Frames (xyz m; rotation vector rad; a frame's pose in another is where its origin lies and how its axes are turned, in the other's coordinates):
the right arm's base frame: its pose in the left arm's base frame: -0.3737 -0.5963 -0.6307 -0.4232 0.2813 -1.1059
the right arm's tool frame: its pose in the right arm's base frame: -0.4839 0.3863 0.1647 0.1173 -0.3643 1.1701
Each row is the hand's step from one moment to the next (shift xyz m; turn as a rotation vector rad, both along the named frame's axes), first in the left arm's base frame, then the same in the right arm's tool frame.
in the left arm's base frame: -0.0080 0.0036 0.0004 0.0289 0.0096 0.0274
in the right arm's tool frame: -0.0076 0.0043 0.0007 0.0265 -0.0013 0.0312
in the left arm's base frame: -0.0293 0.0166 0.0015 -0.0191 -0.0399 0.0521
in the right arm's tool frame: -0.0276 0.0190 0.0035 -0.0283 -0.0495 0.0377
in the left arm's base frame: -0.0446 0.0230 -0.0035 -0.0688 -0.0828 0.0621
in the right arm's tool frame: -0.0417 0.0282 -0.0008 -0.0825 -0.0874 0.0318
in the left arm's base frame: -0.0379 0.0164 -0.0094 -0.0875 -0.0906 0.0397
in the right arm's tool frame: -0.0350 0.0226 -0.0077 -0.0993 -0.0869 0.0066
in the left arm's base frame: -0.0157 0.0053 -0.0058 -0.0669 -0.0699 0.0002
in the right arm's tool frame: -0.0144 0.0084 -0.0054 -0.0726 -0.0592 -0.0240
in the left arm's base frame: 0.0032 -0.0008 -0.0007 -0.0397 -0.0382 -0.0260
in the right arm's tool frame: 0.0032 -0.0010 -0.0006 -0.0400 -0.0252 -0.0384
